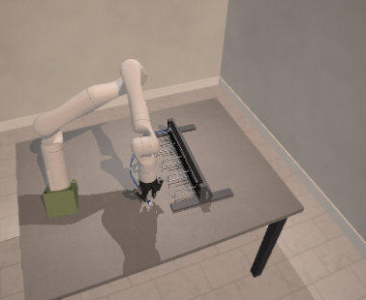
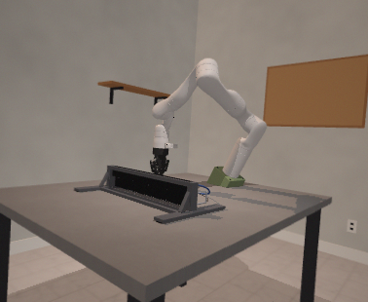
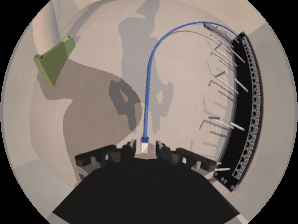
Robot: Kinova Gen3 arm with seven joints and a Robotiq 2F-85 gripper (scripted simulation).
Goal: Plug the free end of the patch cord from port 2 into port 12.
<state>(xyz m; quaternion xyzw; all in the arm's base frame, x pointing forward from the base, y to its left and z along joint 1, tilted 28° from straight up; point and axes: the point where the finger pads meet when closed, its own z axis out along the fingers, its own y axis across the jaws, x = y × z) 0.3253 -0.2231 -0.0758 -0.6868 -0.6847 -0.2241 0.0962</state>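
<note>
The white plug is 40 mm below my hand and 10 mm to the right of it.
</note>
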